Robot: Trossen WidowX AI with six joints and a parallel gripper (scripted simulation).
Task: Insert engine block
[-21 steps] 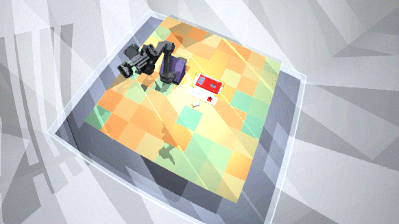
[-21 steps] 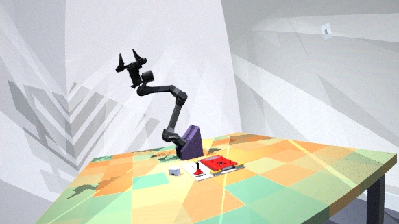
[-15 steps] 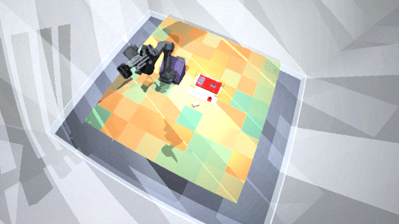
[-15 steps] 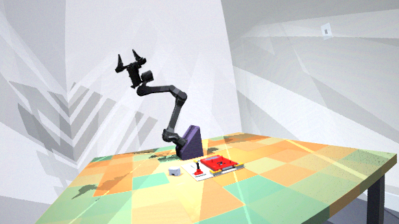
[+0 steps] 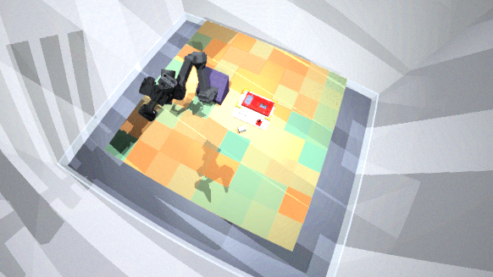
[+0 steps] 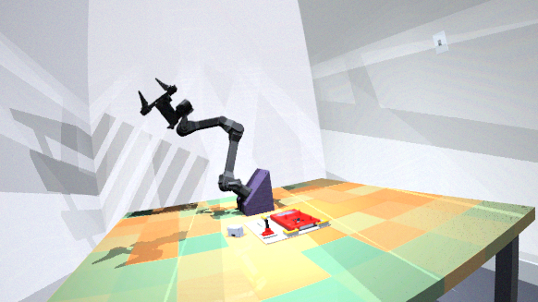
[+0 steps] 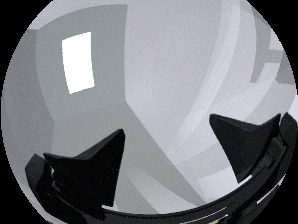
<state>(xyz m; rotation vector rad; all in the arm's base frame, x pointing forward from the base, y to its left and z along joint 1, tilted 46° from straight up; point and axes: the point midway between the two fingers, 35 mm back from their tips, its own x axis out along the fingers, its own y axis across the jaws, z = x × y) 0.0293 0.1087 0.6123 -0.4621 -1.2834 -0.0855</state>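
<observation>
Now: gripper tip 600 mm above the grey engine block, 260 mm short of it and 240 mm to the right of it.
</observation>
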